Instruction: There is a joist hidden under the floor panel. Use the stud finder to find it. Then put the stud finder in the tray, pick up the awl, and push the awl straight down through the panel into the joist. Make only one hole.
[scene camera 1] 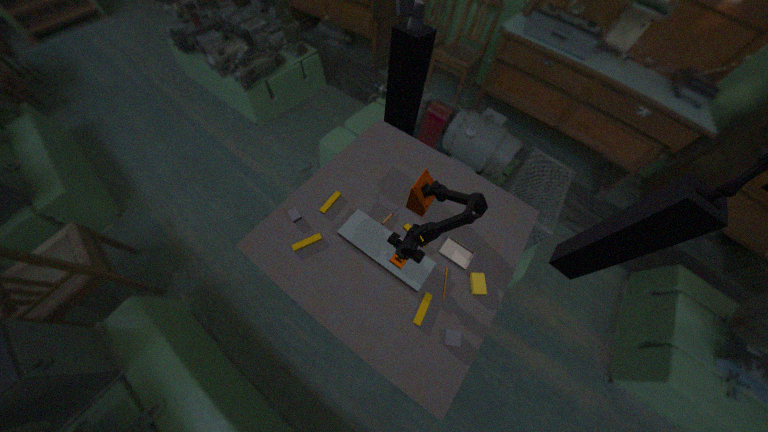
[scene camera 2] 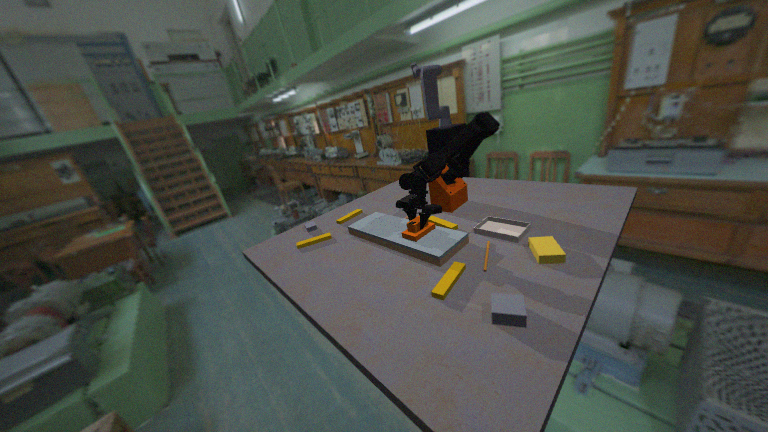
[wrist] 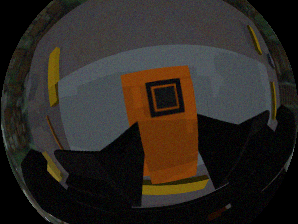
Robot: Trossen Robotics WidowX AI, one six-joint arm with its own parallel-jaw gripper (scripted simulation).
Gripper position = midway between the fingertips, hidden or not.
Note:
I see my gripper [scene camera 2: 416,228].
My gripper is seen too in the wrist view [wrist: 164,120].

